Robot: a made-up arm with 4 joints.
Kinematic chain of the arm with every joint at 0, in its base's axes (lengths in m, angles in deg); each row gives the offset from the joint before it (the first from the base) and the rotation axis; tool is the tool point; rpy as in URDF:
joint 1: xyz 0.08 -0.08 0 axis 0.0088 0.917 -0.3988
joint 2: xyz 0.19 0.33 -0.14 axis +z
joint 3: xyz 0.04 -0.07 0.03 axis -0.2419 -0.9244 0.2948
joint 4: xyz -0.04 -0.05 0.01 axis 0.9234 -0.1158 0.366
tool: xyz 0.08 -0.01 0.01 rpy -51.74 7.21 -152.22
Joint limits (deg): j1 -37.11..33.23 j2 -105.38..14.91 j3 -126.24..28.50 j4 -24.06..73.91
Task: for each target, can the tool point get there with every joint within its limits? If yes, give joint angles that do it. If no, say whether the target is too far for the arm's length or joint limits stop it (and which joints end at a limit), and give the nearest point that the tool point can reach.
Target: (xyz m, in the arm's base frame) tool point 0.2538 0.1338 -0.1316
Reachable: yes | joints -5.94 -21.64 -105.55 42.70
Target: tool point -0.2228 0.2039 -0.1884
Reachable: no: joint limits stop it (at a limit: joint 1, joint 2, joint 4) | nearest point 0.0903 0.2176 -0.0837 | short by 0.330 m
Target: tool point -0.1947 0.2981 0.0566
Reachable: no: joint limits stop it (at a limit: joint 1, joint 2, joint 3, joint 4) | nearest point 0.0824 0.2210 -0.0507 | short by 0.307 m
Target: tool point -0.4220 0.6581 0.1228
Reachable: no: too far | nearest point 0.1188 0.3036 -0.1068 | short by 0.686 m
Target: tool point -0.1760 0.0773 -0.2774
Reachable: no: joint limits stop it (at a limit: joint 1, joint 4) | nearest point 0.1195 0.1492 -0.1690 | short by 0.323 m
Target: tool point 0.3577 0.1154 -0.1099
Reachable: yes | joints 3.31 3.99 -5.91 -6.95
